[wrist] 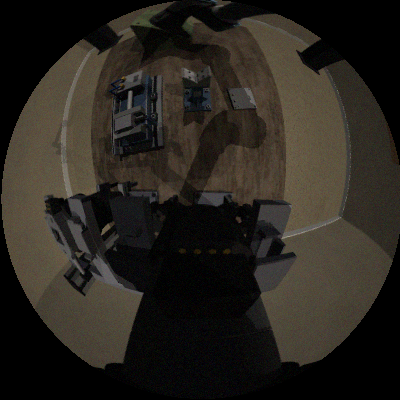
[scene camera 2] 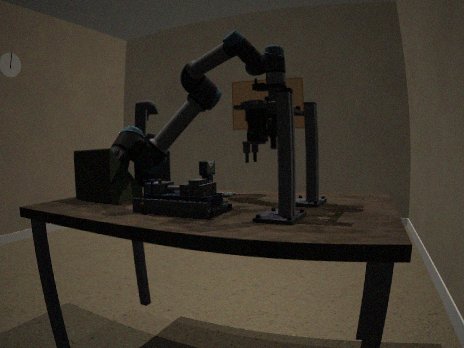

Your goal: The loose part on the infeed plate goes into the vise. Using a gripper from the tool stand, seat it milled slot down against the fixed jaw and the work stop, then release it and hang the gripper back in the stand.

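Places are measured from the arm's base along level axes (x back, y right, z up), in millimetres.
Where they show: arm's base, link origin: (scene camera 2: 112, 168).
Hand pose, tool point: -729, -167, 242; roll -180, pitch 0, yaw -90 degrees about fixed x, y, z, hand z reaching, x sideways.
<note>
Things, the pixels of their top centre, and the offset from my tool point, as dx, dy, dz. "*": a spot on its surface instead.
- light grey block, top centre: (scene camera 2: 198, 179) (wrist: 122, 121) +198, +229, -273
- vise, top centre: (scene camera 2: 180, 182) (wrist: 124, 102) +268, +237, -284
- infeed plate, top centre: (wrist: 242, 97) +326, -140, -374
- blue fixture with an angled metal bracket, surface spot: (wrist: 196, 76) * +304, +18, -252
- post, surface spot: (scene camera 2: 311, 150) * -115, -38, -185
The part appears as a light grey block (wrist: 126, 123) between the jaws of the vise (scene camera 2: 172, 205) (wrist: 158, 116); its slot and its contact with the fixed jaw and work stop cannot be made out. The infeed plate (wrist: 242, 98) shows a bare top. My gripper (wrist: 201, 204), the adaptive one, is under the wrist at the tool stand (scene camera 2: 286, 155), far from the vise. Its fingers stand apart, open, with no part between them. A post partly hides it in the scene view. The parallel gripper (scene camera 2: 250, 151) hangs in the stand beside it, fingers down.
A blue fixture with an angled metal bracket (wrist: 196, 76) stands between the vise and the infeed plate. A green box (scene camera 2: 92, 175) (wrist: 159, 26) stands near the arm's base. A second stand post (scene camera 2: 311, 150) rises behind the front one. An orange panel (scene camera 2: 241, 90) shows behind the stand.
</note>
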